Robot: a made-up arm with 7 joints.
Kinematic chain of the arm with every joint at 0, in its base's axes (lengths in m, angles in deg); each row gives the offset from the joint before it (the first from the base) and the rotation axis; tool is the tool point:
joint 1: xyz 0 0 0.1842 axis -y
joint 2: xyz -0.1 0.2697 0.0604 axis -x
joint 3: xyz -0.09 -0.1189 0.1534 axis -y
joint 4: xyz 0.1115 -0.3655 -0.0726 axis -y
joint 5: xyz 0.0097 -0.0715 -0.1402 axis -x
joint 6: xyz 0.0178 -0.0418 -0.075 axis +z
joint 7: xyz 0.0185 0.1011 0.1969 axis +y
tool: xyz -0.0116 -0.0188 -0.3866
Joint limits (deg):
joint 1: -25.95..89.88
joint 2: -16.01..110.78
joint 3: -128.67..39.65
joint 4: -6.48..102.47
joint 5: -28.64..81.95
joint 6: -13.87..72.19
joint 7: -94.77..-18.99
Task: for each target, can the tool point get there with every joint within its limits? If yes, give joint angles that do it. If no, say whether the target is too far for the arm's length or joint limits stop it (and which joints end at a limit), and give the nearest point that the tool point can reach.
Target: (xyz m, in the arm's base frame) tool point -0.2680 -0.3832 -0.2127
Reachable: yes | joints 18.16 0.18 -87.74 48.26 59.63 36.94 -34.12
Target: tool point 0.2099 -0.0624 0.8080
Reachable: yes | joints 5.78 28.12 -7.15 77.72 20.34 1.40 -55.73
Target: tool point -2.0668 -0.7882 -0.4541
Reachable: no: too far | nearest point -0.9137 -0.1745 -0.0980 | short by 1.354 m
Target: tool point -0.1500 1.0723 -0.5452
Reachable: no: joint limits stop it (at a limit: joint 1, joint 2, joint 3, joint 4, joint 5, joint 6) | nearest point -0.2866 0.7910 -0.5290 | short by 0.313 m
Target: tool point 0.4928 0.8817 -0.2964
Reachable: no: joint limits stop it (at a limit: joint 1, joint 2, joint 3, joint 7) | nearest point 0.3635 0.7782 0.2211 | short by 0.543 m
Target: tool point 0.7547 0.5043 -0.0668
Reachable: no: joint limits stop it (at a limit: joint 1, joint 2, joint 7) | nearest point 0.5225 0.5662 0.2862 | short by 0.427 m
